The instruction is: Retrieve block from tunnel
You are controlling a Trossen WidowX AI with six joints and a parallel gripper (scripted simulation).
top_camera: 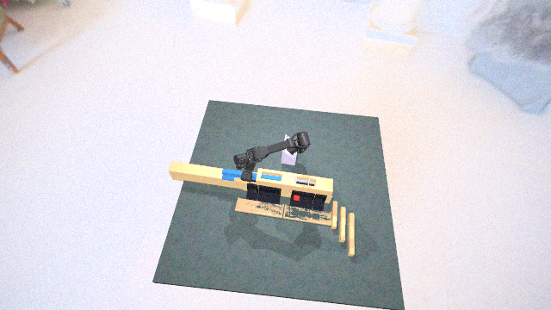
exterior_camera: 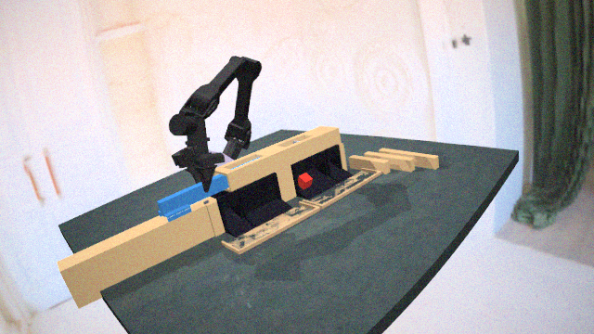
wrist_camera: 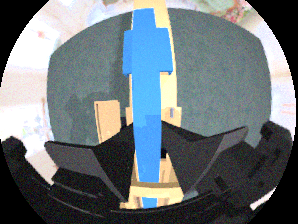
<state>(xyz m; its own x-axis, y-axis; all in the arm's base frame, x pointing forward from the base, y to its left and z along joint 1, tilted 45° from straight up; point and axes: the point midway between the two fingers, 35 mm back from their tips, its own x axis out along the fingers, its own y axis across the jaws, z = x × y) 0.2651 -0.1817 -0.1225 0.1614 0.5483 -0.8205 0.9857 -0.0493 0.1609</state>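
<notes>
Now: gripper tip 5 cm to the right of the tan tunnel, 5 cm above it and 2 cm short of it. Round my gripper tip: red block 32 cm to the left, 8 cm below, 3 cm ahead.
</notes>
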